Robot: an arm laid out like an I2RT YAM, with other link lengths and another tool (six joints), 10 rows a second.
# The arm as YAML. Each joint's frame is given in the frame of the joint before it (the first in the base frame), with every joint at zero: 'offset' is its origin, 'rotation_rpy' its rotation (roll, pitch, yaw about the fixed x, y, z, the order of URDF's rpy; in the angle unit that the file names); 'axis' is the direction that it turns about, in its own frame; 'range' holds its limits. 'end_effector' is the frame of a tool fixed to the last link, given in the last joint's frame.
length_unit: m
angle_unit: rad
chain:
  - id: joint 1
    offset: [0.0, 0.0, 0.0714]
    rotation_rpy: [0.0, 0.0, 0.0]
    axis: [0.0, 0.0, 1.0]
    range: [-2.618, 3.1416]
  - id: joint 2
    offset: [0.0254, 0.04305, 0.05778]
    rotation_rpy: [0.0, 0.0, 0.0]
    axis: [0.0, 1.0, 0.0]
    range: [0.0, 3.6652]
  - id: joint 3
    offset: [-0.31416, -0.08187, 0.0]
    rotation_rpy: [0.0, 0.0, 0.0]
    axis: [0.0, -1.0, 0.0]
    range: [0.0, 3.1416]
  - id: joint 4
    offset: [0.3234, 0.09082, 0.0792]
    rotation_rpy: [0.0, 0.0, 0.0]
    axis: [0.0, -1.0, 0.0]
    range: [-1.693, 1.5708]
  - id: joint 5
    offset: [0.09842, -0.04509, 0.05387]
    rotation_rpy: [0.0, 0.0, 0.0]
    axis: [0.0, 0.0, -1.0]
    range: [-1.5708, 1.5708]
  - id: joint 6
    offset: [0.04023, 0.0, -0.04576]
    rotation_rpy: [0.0, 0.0, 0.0]
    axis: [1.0, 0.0, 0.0]
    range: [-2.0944, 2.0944]
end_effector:
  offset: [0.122, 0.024, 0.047]
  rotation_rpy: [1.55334, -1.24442, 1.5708]
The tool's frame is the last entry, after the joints.
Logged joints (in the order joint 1, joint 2, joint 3, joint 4, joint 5, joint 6), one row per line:
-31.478, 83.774, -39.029, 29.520, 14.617, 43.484
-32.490, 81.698, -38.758, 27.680, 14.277, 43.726
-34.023, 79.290, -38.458, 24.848, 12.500, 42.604
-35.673, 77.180, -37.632, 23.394, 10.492, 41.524
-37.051, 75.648, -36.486, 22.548, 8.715, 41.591
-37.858, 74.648, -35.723, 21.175, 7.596, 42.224
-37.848, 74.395, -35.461, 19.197, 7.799, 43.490
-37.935, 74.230, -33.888, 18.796, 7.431, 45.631
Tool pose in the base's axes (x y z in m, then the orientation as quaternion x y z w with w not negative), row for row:
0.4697, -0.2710, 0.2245, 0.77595, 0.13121, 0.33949, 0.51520
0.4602, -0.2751, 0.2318, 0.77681, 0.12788, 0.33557, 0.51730
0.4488, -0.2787, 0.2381, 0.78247, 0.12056, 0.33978, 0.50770
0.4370, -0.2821, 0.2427, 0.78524, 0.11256, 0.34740, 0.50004
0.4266, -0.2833, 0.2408, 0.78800, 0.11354, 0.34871, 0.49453
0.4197, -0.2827, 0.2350, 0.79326, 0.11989, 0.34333, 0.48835
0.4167, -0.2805, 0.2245, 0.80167, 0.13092, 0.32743, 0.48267
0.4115, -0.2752, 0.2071, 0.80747, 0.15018, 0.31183, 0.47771
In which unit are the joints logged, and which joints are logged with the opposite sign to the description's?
The joints are logged in degrees. Opposite sign: joint 3, joint 6.
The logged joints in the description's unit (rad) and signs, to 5 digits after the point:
-0.54939, 1.46213, 0.68118, 0.51522, 0.25511, -0.75894
-0.56706, 1.42590, 0.67645, 0.48311, 0.24918, -0.76316
-0.59381, 1.38387, 0.67122, 0.43368, 0.21817, -0.74358
-0.62261, 1.34705, 0.65680, 0.40830, 0.18312, -0.72473
-0.64666, 1.32031, 0.63680, 0.39354, 0.15211, -0.72590
-0.66075, 1.30285, 0.62348, 0.36957, 0.13258, -0.73695
-0.66057, 1.29844, 0.61891, 0.33505, 0.13612, -0.75904
-0.66209, 1.29556, 0.59146, 0.32805, 0.12970, -0.79641

